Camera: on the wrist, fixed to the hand. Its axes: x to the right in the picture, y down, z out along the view.
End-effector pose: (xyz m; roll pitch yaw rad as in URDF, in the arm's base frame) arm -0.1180 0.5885 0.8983 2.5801 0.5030 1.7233
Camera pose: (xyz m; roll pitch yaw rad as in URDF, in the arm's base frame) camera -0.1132 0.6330 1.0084 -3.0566 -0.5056 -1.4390
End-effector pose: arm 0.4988 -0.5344 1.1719 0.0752 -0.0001 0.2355
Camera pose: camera 0.4656 -0.4611 1.0844 -0.5616 0.0130 -2.8931
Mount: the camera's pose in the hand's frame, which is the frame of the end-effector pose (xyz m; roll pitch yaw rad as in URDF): -0.0152 0.0722 -0.0932 -0.4864 0.0119 -3.1277
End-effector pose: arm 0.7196 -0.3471 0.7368 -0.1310 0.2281 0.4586
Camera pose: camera 0.6594 -0.3106 0.6410 -0.3590 -0.2181 -2.6673
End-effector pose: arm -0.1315 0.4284 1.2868 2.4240 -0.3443 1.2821
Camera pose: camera -0.1535 0.3786 1.3925 -2.9170 0.3444 -1.8789
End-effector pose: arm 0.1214 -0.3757 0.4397 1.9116 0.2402 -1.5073
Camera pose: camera 0.1855 -0.3805 0.5397 -2.3943 -0.2311 1.6180
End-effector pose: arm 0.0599 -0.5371 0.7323 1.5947 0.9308 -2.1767
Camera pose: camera 0.1062 -0.6308 0.7889 -2.0651 -0.9171 0.9448
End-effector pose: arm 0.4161 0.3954 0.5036 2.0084 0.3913 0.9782
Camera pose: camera 0.3860 0.4470 0.6064 -2.4881 -0.3837 -2.1814
